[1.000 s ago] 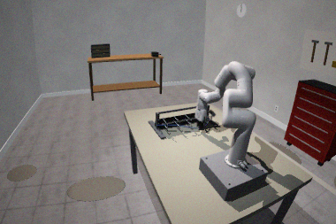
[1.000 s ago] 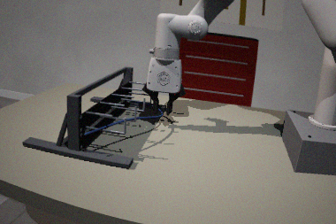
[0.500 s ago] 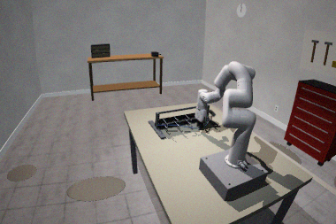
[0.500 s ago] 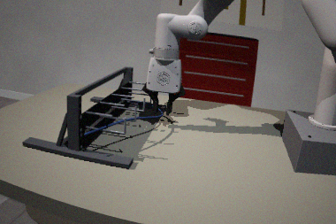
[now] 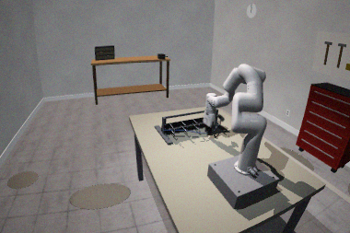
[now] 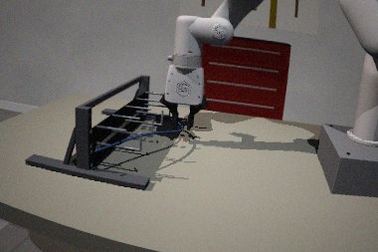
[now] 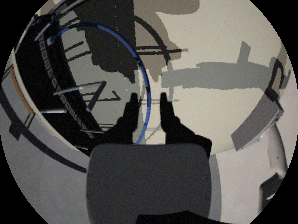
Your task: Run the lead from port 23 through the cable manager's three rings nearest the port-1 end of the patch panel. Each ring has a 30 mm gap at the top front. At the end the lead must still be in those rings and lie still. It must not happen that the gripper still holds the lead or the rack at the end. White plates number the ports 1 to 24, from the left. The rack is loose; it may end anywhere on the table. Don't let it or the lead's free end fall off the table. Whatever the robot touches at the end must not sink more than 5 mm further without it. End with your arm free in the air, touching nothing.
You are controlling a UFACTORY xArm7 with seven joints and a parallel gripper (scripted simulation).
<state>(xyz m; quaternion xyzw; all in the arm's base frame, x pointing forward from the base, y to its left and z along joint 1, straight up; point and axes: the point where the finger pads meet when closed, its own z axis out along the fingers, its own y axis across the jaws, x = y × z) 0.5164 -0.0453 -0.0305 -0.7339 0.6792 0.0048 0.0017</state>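
My hand is 16 cm short of the rack, 7 cm to the right of it and 1 cm below it.
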